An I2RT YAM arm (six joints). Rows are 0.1 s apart.
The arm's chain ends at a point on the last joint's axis. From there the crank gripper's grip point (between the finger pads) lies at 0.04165 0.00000 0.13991 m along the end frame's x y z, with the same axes.
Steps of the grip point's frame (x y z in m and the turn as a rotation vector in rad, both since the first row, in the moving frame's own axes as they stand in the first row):
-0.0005 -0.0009 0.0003 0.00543 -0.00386 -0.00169
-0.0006 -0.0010 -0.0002 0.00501 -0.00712 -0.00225
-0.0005 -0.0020 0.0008 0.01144 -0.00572 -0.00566
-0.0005 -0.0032 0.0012 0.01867 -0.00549 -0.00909
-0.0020 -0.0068 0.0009 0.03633 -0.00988 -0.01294
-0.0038 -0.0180 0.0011 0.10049 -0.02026 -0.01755
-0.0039 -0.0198 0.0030 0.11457 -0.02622 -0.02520
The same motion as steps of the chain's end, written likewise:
0.0000 -0.0001 0.0001 0.00543 -0.00386 -0.00169
0.0004 -0.0002 -0.0005 0.00501 -0.00712 -0.00225
0.0003 -0.0002 0.0006 0.01144 -0.00572 -0.00566
0.0003 -0.0002 0.0010 0.01867 -0.00549 -0.00909
-0.0006 -0.0012 0.0006 0.03633 -0.00988 -0.01294
-0.0008 -0.0032 0.0010 0.10049 -0.02026 -0.01755
0.0000 -0.0027 0.0029 0.11457 -0.02622 -0.02520

